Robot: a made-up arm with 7 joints.
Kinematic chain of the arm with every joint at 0, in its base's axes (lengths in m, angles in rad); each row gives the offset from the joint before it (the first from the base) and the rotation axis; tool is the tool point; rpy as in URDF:
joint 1: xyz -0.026 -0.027 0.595 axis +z
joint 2: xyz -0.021 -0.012 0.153 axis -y
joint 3: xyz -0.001 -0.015 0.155 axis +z
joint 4: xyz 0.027 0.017 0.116 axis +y
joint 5: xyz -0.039 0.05 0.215 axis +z
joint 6: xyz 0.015 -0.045 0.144 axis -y
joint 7: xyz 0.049 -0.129 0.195 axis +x
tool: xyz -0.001 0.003 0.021 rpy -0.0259 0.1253 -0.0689
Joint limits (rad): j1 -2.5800..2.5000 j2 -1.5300..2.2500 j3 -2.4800..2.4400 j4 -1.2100..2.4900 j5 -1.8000..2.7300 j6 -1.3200..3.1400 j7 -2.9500..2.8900
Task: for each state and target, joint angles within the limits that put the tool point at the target. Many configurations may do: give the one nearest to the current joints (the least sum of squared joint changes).
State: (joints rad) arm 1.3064 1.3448 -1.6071 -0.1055 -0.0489 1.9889 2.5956
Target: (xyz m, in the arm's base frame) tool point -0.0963 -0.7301 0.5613
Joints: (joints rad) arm 1.5537 1.6485 -1.5122 0.1919 0.0377 1.6429 2.5808
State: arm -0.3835 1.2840 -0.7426 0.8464 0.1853 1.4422 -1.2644
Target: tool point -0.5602 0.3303 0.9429
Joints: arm -0.8559 1.2158 -0.7478 0.6841 0.2098 2.0482 -1.2667
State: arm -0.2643 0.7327 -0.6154 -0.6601 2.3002 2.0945 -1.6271
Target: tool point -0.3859 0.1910 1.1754
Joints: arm -0.4326 0.7497 -0.6127 -0.8150 2.3441 2.3211 -1.6276
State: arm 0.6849 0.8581 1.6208 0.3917 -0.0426 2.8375 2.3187
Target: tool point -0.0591 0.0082 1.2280
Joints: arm 0.6192 0.2382 1.6266 0.5456 0.1759 2.9883 2.2996
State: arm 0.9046 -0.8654 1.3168 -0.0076 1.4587 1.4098 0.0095
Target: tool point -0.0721 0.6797 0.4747
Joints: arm 1.3552 -1.5300 0.8629 0.4678 1.4337 0.9293 0.0680
